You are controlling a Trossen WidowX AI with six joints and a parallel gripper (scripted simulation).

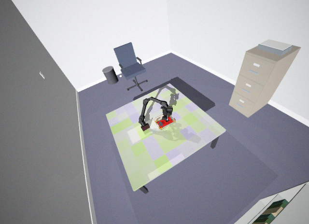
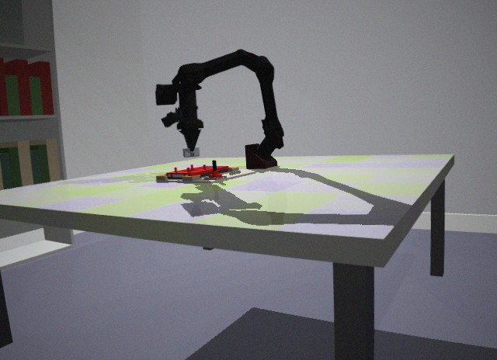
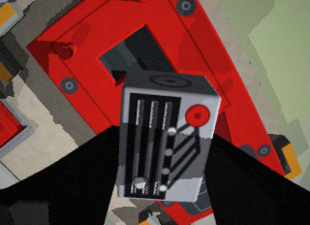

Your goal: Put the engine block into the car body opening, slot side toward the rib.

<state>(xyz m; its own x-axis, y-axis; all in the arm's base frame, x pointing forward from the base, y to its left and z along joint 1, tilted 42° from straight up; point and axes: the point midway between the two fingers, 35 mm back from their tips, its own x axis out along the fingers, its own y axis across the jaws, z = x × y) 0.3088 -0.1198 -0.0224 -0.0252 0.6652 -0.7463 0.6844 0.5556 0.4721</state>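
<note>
Now: gripper tip 13 cm to the right of the short black post, 5 cm short of it and 5 cm above it. The rest, counted from my gripper tip: grey engine block: 1 cm below.
</note>
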